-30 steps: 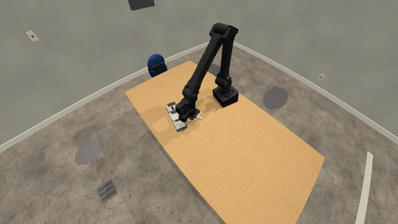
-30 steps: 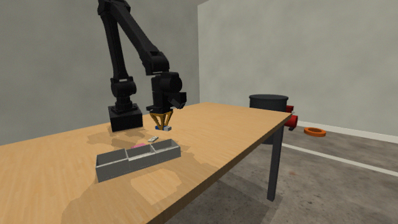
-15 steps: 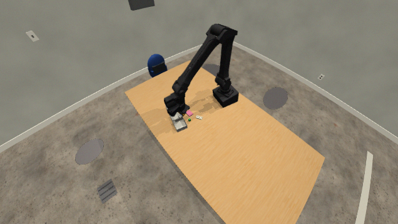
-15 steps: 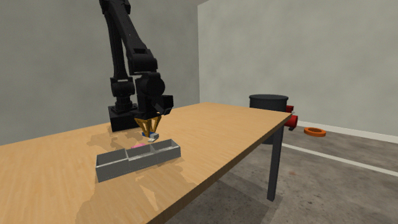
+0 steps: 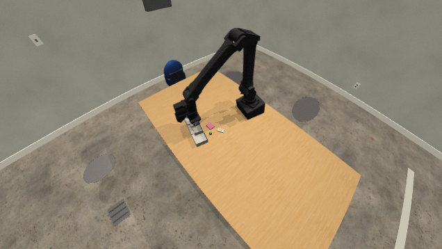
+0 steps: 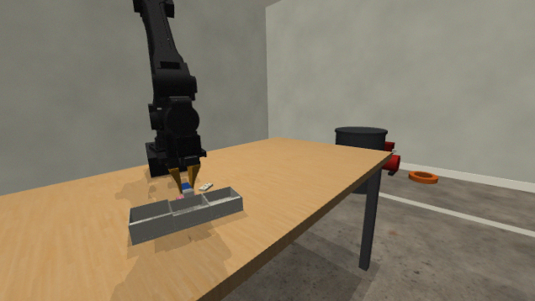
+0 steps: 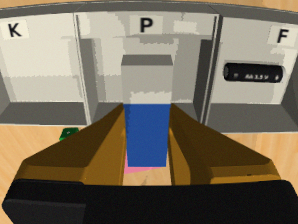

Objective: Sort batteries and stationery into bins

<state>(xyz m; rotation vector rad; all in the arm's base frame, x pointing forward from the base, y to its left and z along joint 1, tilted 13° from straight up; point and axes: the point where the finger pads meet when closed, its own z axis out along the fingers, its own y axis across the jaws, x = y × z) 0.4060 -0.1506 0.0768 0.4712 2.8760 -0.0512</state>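
The blue-and-white eraser lies 10 mm ahead of my hand. Round my hand: bin rack: 50 mm below, 10 mm ahead; black battery: 80 mm to the right, 60 mm below, 30 mm behind; pink eraser block: 90 mm behind, 70 mm below, 50 mm to the left.
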